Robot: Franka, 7 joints.
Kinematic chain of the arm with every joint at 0, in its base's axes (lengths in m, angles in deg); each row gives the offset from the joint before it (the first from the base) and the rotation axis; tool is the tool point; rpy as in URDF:
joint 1: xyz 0 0 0.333 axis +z
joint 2: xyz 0 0 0 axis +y
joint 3: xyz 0 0 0.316 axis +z
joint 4: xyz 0.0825 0 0 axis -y
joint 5: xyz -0.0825 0 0.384 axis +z
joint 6: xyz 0 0 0 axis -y
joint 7: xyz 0.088 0 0 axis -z
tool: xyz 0 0 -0.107 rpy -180 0 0
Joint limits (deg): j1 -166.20..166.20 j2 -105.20..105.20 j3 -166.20..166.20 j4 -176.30..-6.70 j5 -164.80..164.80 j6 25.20..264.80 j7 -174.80..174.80
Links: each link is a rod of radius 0.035 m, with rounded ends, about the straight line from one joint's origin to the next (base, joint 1, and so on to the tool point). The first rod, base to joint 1, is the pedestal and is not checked.
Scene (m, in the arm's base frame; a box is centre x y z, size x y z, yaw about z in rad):
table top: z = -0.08
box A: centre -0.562 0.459 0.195 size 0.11 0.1 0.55 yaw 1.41
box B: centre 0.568 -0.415 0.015 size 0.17 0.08 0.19 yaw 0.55
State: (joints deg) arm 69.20 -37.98 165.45 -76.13 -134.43 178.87 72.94
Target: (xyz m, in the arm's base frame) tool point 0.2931 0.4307 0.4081
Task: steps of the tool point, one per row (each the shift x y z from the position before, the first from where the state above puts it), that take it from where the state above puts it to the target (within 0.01 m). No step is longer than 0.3 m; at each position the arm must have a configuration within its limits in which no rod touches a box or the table.
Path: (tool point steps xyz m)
1: -0.1987 0.1916 -0.0661
2: -0.1021 0.2568 -0.0462
3: 0.0137 0.2712 -0.0258
4: 0.1226 0.2325 -0.0065
5: 0.1569 0.1579 0.0718
6: 0.2094 0.0789 0.0602
7: 0.2237 -0.0140 0.0439
8: 0.1970 -0.1029 0.0248

